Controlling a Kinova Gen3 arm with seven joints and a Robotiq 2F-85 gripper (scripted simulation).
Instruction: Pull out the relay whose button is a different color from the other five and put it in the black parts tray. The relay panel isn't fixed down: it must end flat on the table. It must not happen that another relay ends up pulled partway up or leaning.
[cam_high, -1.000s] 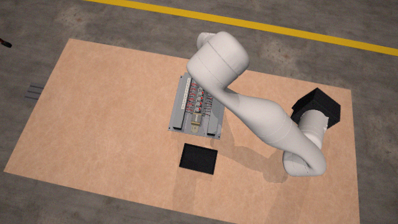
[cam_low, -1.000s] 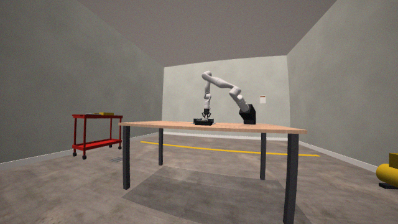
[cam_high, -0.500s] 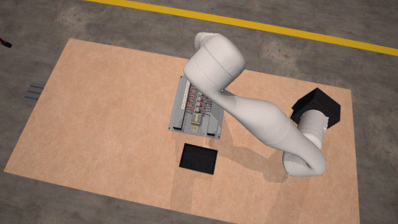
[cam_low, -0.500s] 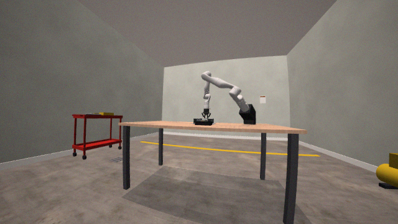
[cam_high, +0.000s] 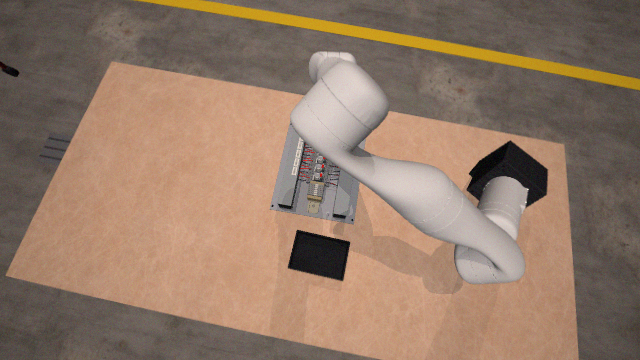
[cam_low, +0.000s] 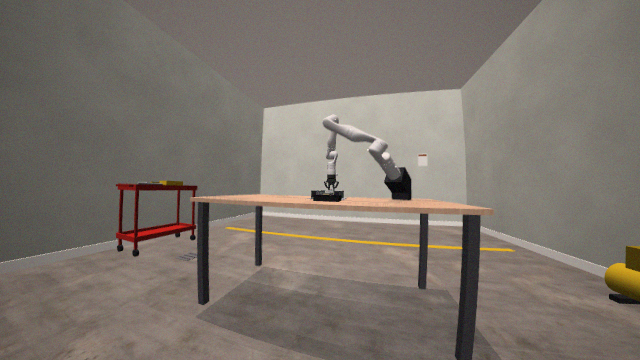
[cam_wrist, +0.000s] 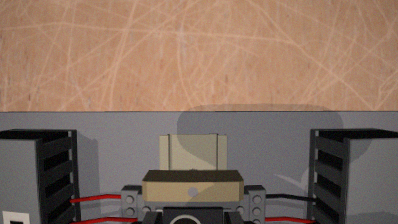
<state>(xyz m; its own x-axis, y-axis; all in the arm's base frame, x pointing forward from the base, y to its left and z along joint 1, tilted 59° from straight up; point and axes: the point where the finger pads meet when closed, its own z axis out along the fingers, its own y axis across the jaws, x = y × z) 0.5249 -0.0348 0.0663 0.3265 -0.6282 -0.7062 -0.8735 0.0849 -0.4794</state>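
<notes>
Right now my hand is 1 cm above the dark relay. Round my hand: grey relay panel: 10 cm to the left, 4 cm behind, 3 cm below; black parts tray: 34 cm to the left, 17 cm behind, 4 cm below.
</notes>
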